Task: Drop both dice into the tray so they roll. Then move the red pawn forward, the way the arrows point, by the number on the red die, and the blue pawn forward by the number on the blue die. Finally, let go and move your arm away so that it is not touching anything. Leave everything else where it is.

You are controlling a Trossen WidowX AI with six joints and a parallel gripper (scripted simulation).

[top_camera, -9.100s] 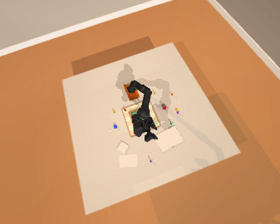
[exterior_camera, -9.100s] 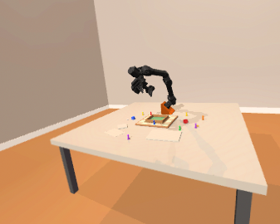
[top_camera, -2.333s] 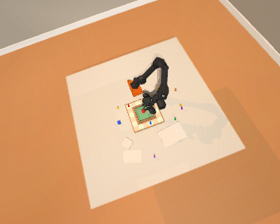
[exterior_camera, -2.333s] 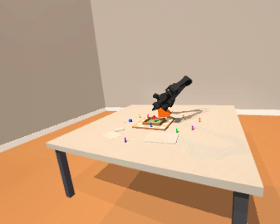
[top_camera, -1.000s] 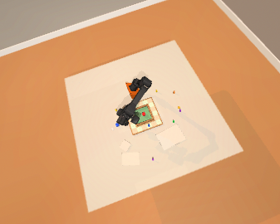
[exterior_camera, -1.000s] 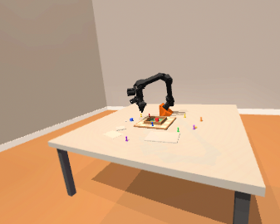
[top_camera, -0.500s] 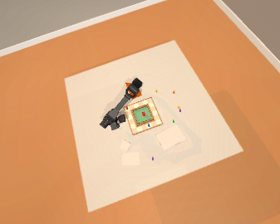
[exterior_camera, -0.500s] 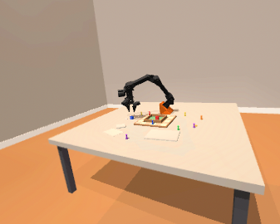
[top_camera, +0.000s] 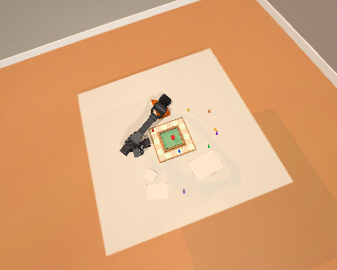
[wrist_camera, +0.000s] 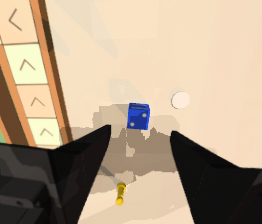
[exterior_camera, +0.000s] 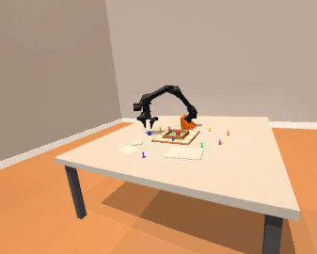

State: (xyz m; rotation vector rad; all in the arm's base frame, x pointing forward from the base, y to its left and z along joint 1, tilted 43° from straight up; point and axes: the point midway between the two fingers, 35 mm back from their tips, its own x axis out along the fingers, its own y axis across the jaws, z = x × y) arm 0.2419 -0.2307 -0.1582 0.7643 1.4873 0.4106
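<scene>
My gripper tip is 15 cm to the right of the red pawn, 10 cm past it and 3 cm above it. Round my gripper tip: blue pawn (25 cm to the left, 14 cm ahead, 3 cm below); green tray (24 cm to the left, 5 cm below, 2 cm ahead); green pawn (46 cm to the left, 21 cm ahead, 4 cm below).
</scene>
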